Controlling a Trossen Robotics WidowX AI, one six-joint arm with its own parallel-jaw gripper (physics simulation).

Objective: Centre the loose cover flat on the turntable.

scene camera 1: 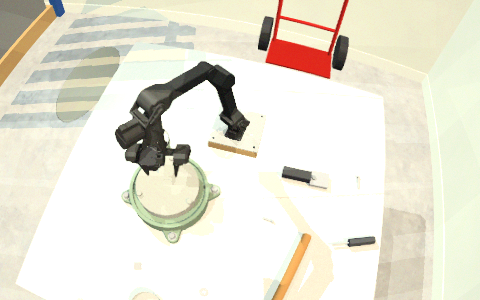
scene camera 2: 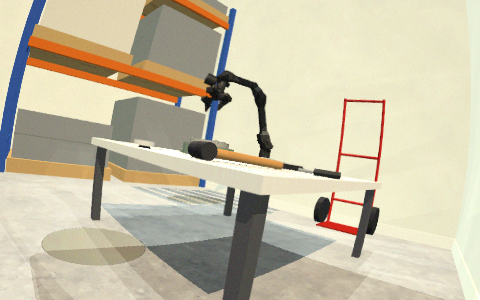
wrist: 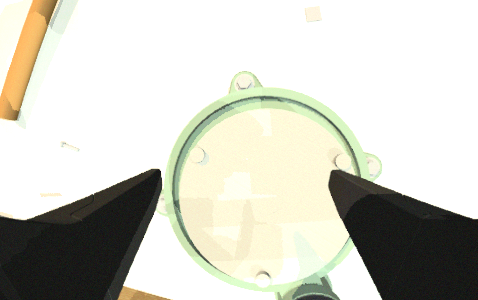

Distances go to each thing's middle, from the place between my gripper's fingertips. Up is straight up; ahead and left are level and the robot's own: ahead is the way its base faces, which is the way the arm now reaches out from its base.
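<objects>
With the round cream cover (scene camera 1: 161, 194), my hand is 4 cm beyond it and 3 cm to the left of it, and 18 cm above it. The wooden-handled hammer (scene camera 2: 203, 150) is well to the left of my hand, a good way ahead of it and some way below it.
</objects>
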